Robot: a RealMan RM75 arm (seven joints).
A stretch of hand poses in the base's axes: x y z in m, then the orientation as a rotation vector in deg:
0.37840 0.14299 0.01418 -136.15 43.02 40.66
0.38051 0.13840 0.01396 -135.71 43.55 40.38
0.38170 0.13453 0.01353 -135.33 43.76 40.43
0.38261 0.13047 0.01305 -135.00 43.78 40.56
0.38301 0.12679 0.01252 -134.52 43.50 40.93
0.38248 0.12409 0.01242 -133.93 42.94 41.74
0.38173 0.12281 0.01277 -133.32 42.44 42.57
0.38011 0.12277 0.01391 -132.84 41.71 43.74
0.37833 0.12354 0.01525 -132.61 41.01 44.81
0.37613 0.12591 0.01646 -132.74 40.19 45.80
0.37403 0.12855 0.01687 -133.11 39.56 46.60
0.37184 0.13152 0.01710 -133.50 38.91 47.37
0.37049 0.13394 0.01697 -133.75 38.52 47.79
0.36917 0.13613 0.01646 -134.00 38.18 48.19
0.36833 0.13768 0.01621 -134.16 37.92 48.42
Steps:
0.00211 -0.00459 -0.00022 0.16 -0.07 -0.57
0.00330 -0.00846 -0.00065 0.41 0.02 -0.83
0.00421 -0.01252 -0.00113 0.69 0.12 -0.95
0.00461 -0.01620 -0.00166 1.23 0.30 -0.88
0.00408 -0.01890 -0.00176 1.97 0.73 -0.57
0.00333 -0.02018 -0.00141 2.71 1.19 -0.30
0.00171 -0.02022 -0.00027 3.42 1.85 0.25
-0.00007 -0.01945 0.00107 3.89 2.44 0.87
-0.00227 -0.01708 0.00228 4.09 2.95 1.69
-0.00437 -0.01444 0.00269 4.00 3.37 2.43
-0.00656 -0.01147 0.00292 3.89 3.76 3.18
-0.00791 -0.00905 0.00279 3.81 3.96 3.63
-0.00923 -0.00686 0.00228 3.71 4.16 4.04
-0.01007 -0.00531 0.00203 3.66 4.26 4.33

